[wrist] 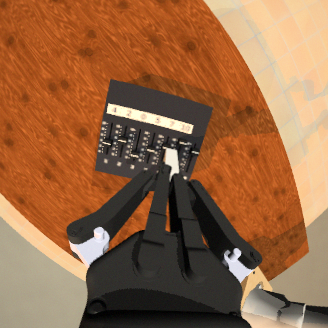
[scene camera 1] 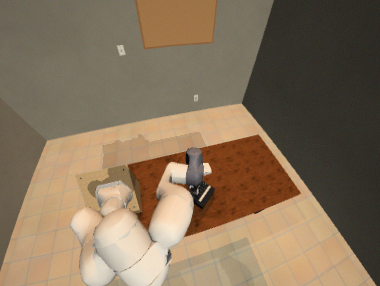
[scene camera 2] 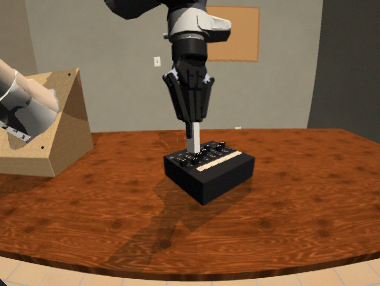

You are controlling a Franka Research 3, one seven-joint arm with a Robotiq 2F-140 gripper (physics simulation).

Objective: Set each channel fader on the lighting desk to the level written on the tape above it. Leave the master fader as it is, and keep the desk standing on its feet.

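The black lighting desk (scene camera 1: 202, 201) (scene camera 2: 227, 178) (wrist: 160, 102) stands flat on the table. Its pale tape (scene camera 2: 220, 161) (wrist: 150, 119) reads 4, 2, 0, 5, 7, 10 in the wrist view. The first fader knob (wrist: 107, 143), second knob (wrist: 122, 141), third knob (wrist: 134, 155) and fourth knob (wrist: 150, 150) show left of the gripper. The sixth knob (wrist: 183, 143) and master fader knob (wrist: 195, 152) show right of it. My gripper (scene camera 2: 195, 120) (wrist: 168, 156) is shut. A white tip (scene camera 2: 194, 140) (wrist: 171, 160) extends below its fingers, beside the partly hidden fifth knob (wrist: 166, 147); contact is unclear.
The brown wooden table (scene camera 1: 250, 170) (scene camera 2: 290, 215) (wrist: 50, 55) bears the desk. A slanted wooden box (scene camera 1: 134, 182) (scene camera 2: 72, 130) stands left of the table in scene camera 1, with a pale arm part (scene camera 1: 114, 194) (scene camera 2: 35, 112) over it.
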